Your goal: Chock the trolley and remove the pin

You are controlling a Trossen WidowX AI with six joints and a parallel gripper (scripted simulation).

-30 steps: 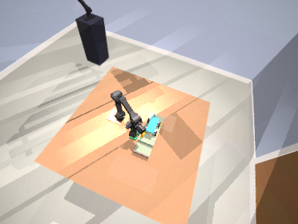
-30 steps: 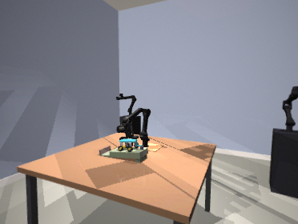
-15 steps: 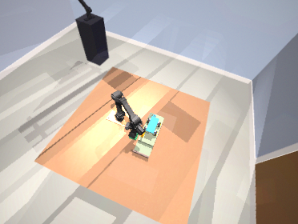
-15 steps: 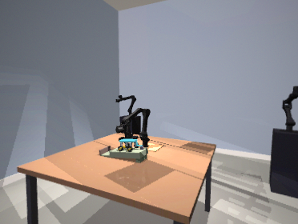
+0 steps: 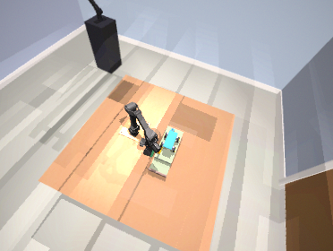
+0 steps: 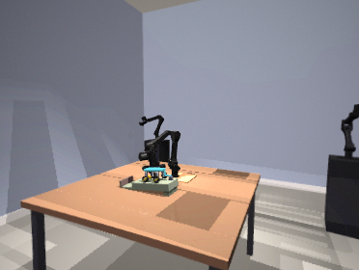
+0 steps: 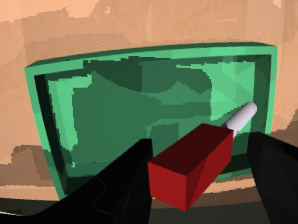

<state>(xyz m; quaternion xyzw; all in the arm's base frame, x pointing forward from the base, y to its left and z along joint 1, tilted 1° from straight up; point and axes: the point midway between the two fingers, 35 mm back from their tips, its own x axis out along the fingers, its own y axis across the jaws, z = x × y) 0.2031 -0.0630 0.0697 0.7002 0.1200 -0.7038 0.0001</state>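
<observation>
Right now my gripper tip is 50 mm above the green tray and 10 mm to the left of it. The rest, counted from my gripper tip: ramp: 130 mm ahead, 90 mm to the left; red-headed stop pin: 10 mm to the left, 10 mm below; yellow chock: 80 mm ahead, 40 mm above.
</observation>
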